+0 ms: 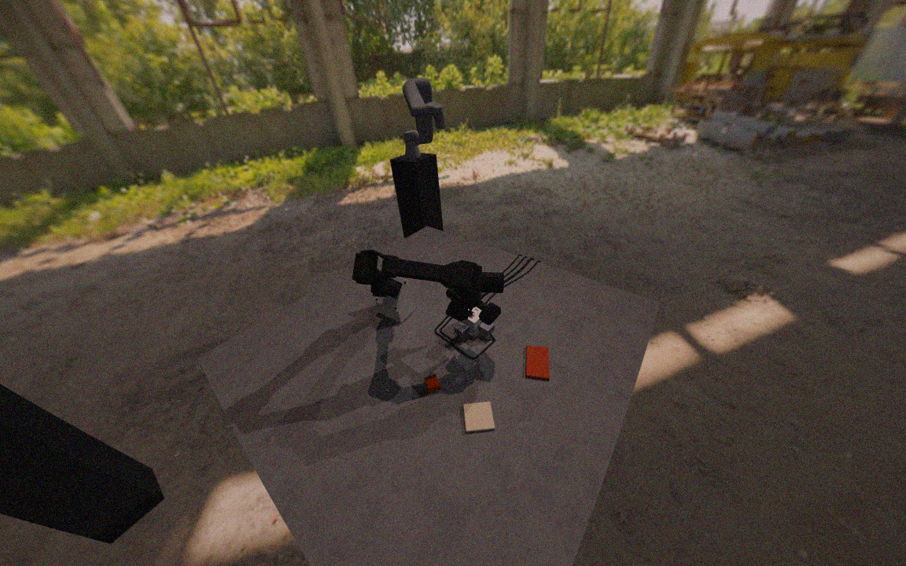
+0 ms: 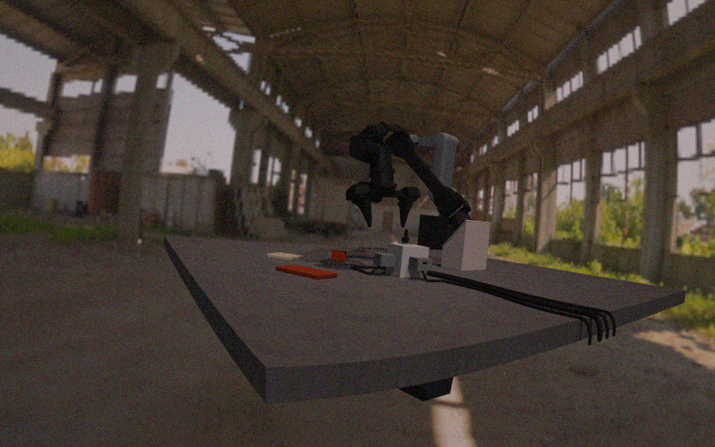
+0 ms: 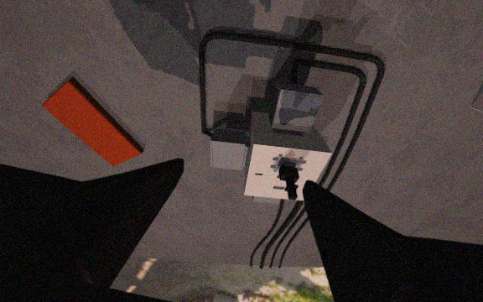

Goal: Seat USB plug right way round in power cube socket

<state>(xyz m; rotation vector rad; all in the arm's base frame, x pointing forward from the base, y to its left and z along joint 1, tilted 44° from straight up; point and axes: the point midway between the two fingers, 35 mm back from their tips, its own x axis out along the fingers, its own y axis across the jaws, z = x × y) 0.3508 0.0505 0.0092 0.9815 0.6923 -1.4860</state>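
Right now the black USB plug is 40 mm behind my gripper tip, 30 mm to the left of it and 20 mm below it. Also, from my gripper tip: red block (240 mm to the right, 100 mm below, 20 mm behind); then orange flat slab (220 mm ahead, 110 mm below, 20 mm to the left); then beige tile (250 mm to the right, 160 mm ahead, 110 mm below).
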